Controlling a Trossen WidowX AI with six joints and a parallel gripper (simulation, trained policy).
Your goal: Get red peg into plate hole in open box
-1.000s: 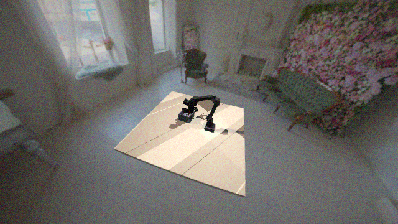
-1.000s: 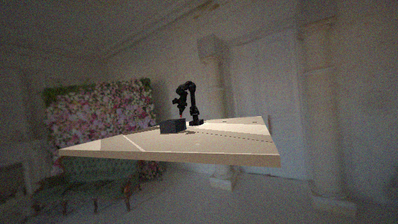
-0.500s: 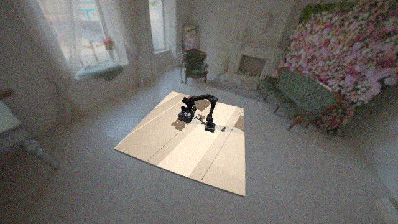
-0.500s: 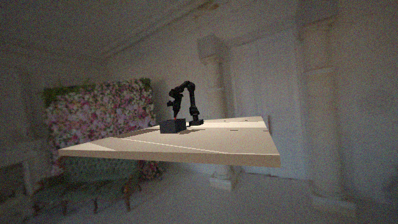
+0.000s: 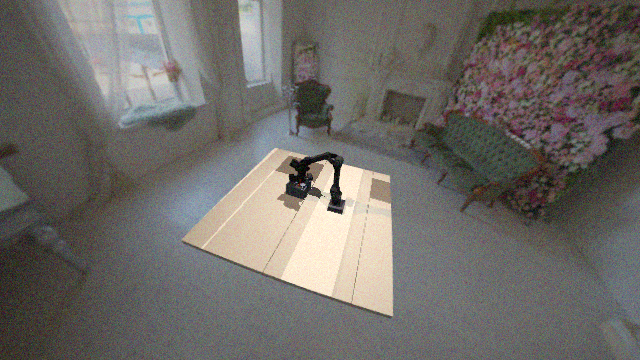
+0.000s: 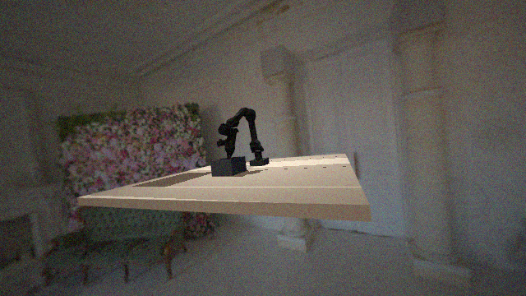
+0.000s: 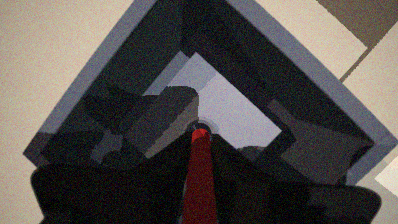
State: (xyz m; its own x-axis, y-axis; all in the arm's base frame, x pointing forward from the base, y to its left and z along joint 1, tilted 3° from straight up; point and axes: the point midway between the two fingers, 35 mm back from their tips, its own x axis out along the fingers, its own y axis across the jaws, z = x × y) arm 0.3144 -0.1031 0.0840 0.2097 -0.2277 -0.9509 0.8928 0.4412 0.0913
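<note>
Now: gripper tip 20 mm below the red peg, 10 mm to the right of it and 10 mm past it. The rest, counted from my gripper tip: dark box (50 mm below); then pale plate (40 mm below).
</note>
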